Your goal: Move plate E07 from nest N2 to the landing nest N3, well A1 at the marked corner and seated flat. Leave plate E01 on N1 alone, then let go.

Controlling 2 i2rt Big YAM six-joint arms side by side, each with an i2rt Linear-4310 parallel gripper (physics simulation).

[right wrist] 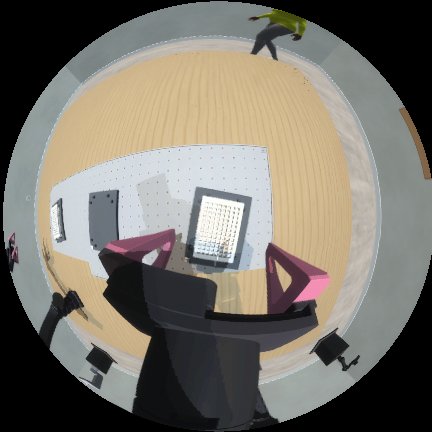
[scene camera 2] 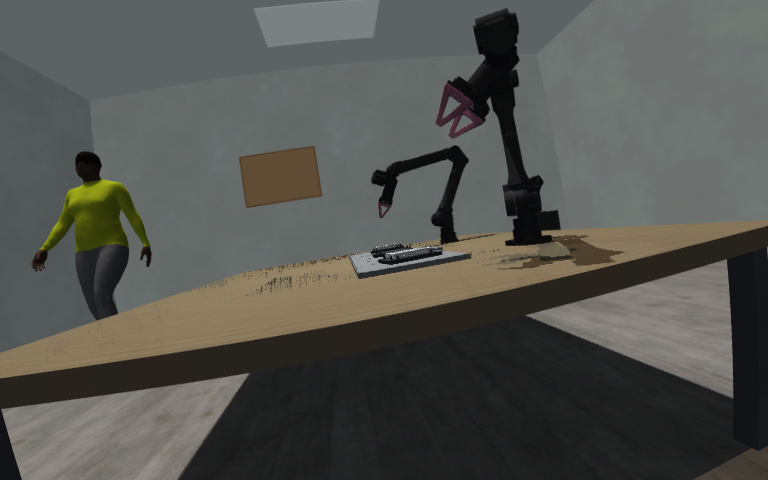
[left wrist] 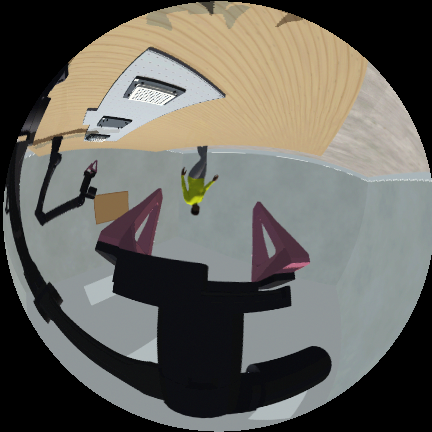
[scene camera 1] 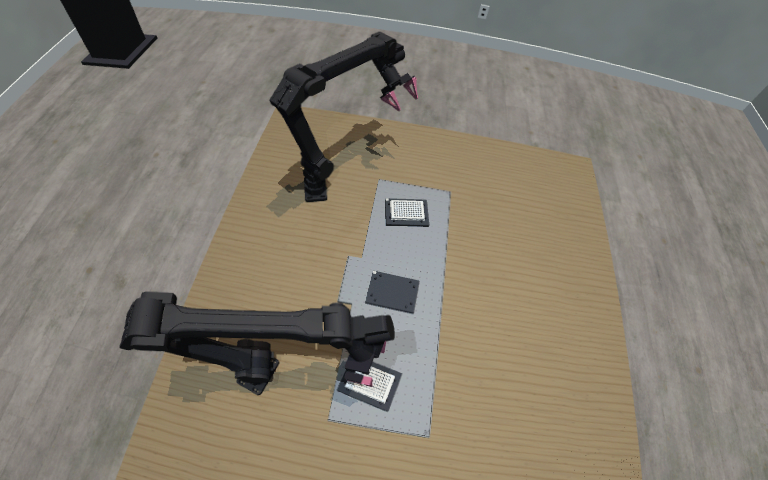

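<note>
A white well plate [scene camera 1: 385, 388] [right wrist: 212, 220] sits in a dark nest at the lower end of the grey board. Another white plate [scene camera 1: 407, 210] [left wrist: 152, 95] sits in a nest at the upper end. The labels cannot be read. An empty dark nest [scene camera 1: 392, 292] [left wrist: 115, 122] [right wrist: 103, 217] lies between them, with a pale mark at its upper-left corner in scene camera 1. My right gripper [right wrist: 220, 241] [scene camera 2: 383, 216] is open above the lower plate, fingers pointing down, and holds nothing. My left gripper [scene camera 1: 407, 103] [scene camera 2: 446, 130] [left wrist: 208, 197] is open and empty, raised far from the plates.
The perforated grey board [scene camera 1: 404, 249] [right wrist: 165, 162] lies on the wooden table [scene camera 1: 526, 283] [right wrist: 200, 100]. The right forearm stretches in from the left in scene camera 1 and partly covers the lower plate. A person [scene camera 2: 99, 220] [left wrist: 196, 187] is beyond the table.
</note>
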